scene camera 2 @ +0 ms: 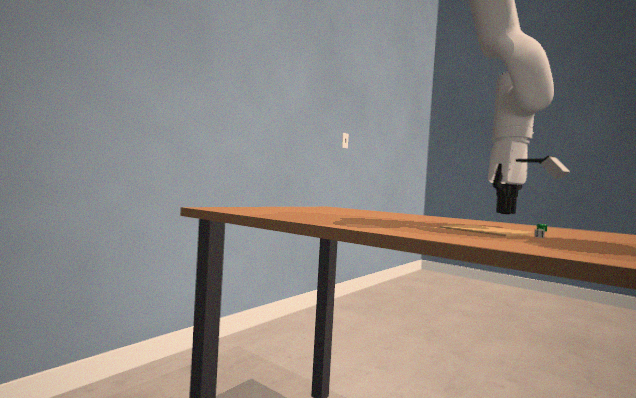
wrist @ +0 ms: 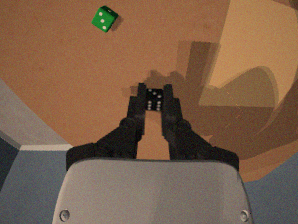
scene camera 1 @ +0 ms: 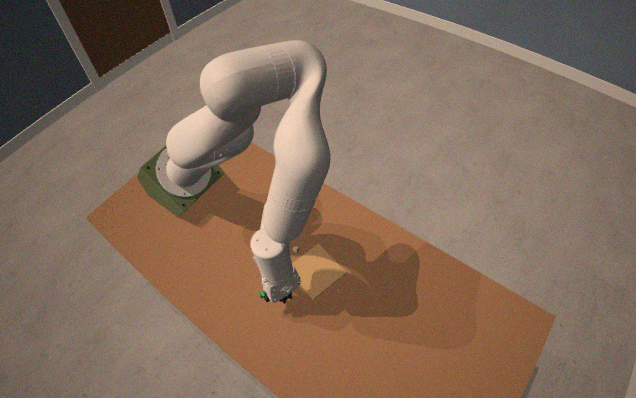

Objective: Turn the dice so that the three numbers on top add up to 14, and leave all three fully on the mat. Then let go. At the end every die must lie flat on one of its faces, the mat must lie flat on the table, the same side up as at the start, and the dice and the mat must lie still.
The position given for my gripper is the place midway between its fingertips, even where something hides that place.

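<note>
I can see my gripper [scene camera 2: 505, 213], and the wrist view gives me another sight of the gripper [wrist: 154, 94]. There is a tan mat [scene camera 1: 317, 269] in sight as well.
</note>
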